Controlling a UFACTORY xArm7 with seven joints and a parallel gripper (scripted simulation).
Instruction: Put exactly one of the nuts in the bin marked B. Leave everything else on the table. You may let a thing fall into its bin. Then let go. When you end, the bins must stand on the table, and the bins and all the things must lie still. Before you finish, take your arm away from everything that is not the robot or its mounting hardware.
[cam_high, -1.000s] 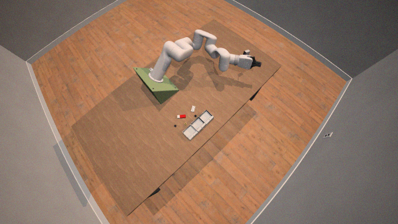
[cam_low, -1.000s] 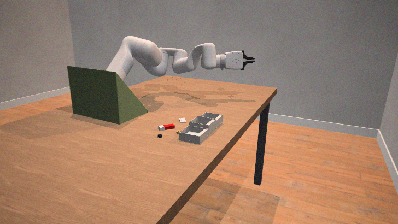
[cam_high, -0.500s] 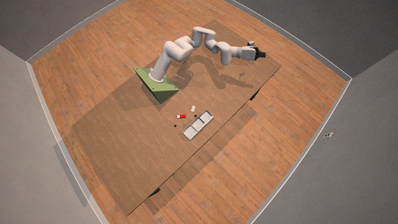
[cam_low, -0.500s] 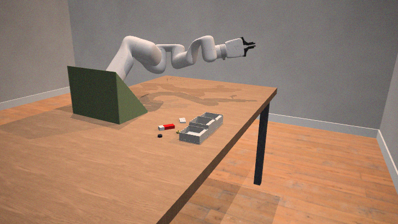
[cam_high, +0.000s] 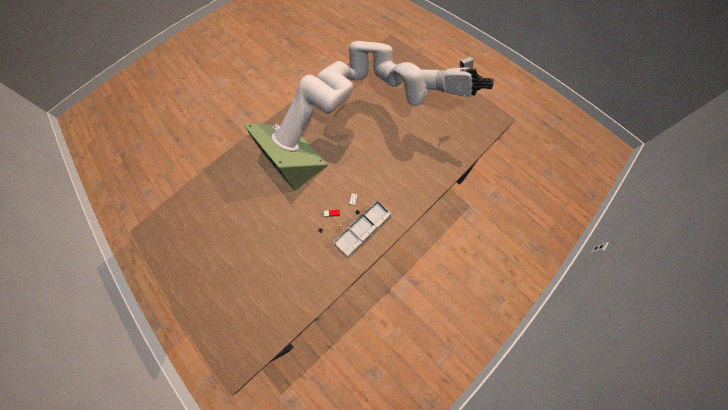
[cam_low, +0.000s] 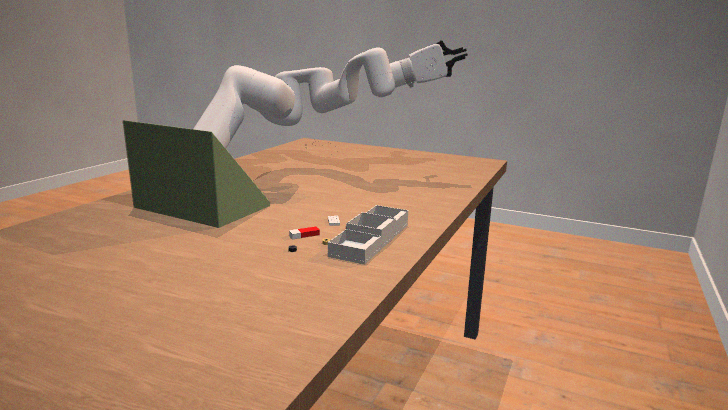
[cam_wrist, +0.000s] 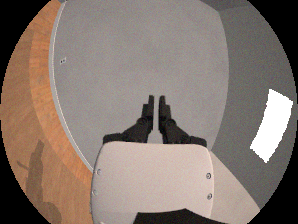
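The yellow nut lies 12 cm behind my hand, 69 cm to the right of it and 39 cm below it. Also, from my hand: white die (17 cm behind, 55 cm to the right, 39 cm below).
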